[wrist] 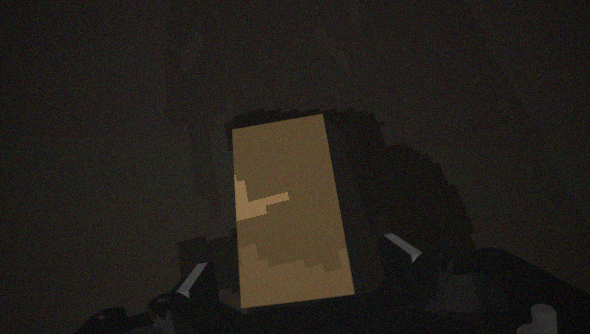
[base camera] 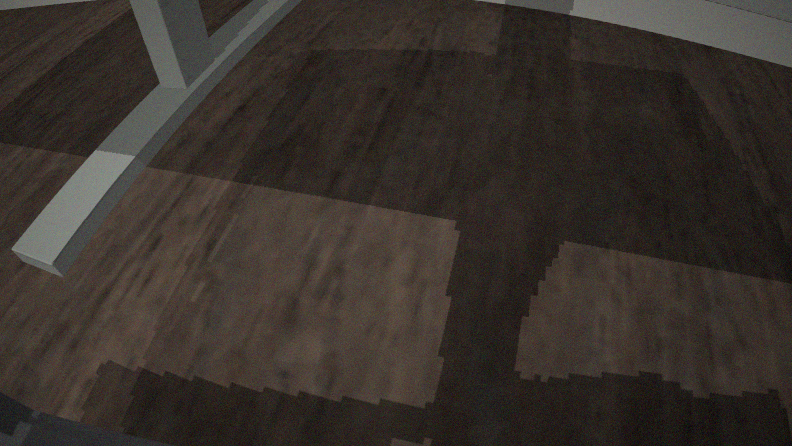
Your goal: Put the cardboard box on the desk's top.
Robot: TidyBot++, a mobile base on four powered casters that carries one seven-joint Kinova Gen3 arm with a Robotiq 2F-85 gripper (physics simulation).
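Places are measured from the arm's base along level axes (x back, y right, z up), in centimetres.
Where they show: gripper, fingertip midpoint: [wrist: 299, 267].
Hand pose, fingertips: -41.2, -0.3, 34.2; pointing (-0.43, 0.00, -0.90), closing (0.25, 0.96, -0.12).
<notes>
Things, the pixels of their top centre, and the offset from my fingertips, as dx, dy, dz. "pt": a spot on its surface instead. Level surfaces: height alone.
- cardboard box, top centre: [wrist: 285, 201] -2.4, +0.9, +3.5
- dark brown surface, surface height: dz -1.8
- pale grey support leg, surface spot: [base camera: 160, 44] pt -20.9, -35.5, -63.9
- wooden floor, surface height: dz -73.9
The cardboard box [wrist: 288, 165] is a plain tan block in the wrist view, near the middle and lower middle. It rests on a dark brown surface [wrist: 110, 130] that looks like the desk's top; the dim picture shows no edge of it. My gripper [wrist: 299, 267] is open, with one finger on each side of the box's near part and a visible gap on both sides. The box's near end borders the dark gripper body. The box does not show in the base camera view.
In the base camera view, a pale grey support leg [base camera: 160, 44] rises from a long floor foot [base camera: 74, 202] at the left, seemingly the desk's frame. A pale strip [base camera: 687, 27] runs along the floor's far edge at the upper right. Large shadows fall on the wooden floor [base camera: 310, 288].
</notes>
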